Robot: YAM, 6 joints.
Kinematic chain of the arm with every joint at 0, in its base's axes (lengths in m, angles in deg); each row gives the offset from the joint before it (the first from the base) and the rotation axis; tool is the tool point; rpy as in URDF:
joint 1: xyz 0 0 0.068 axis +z
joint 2: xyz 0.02 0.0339 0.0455 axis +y
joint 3: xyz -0.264 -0.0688 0 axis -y
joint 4: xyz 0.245 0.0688 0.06 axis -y
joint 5: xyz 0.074 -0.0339 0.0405 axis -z
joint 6: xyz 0.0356 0 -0.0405 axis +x
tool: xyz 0 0 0 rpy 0 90 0
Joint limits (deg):
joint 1: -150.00..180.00
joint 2: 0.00..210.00
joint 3: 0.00..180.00
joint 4: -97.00..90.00
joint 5: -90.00..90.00
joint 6: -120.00..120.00
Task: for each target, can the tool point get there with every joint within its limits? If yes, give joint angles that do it. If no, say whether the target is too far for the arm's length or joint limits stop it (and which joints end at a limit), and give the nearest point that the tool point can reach.
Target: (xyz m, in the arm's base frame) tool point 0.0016 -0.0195 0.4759
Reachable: yes | joints 60.82 16.59 57.71 7.30 17.80 -70.70
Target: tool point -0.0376 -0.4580 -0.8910
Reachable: no: too far | nearest point -0.0273 -0.3325 -0.3702 | short by 0.536 m
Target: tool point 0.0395 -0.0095 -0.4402
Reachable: no: joint limits stop it (at a limit: joint 2) | nearest point 0.0861 -0.0207 -0.3430 | short by 0.108 m
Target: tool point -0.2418 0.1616 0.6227
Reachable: yes | joints 142.60 97.90 119.92 51.65 -31.23 88.34
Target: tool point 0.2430 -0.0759 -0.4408
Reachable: no: joint limits stop it (at a limit: joint 2) | nearest point 0.2422 -0.0756 -0.3803 | short by 0.061 m
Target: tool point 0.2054 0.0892 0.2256
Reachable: yes | joints 20.54 72.24 49.96 -48.94 -18.74 -44.24
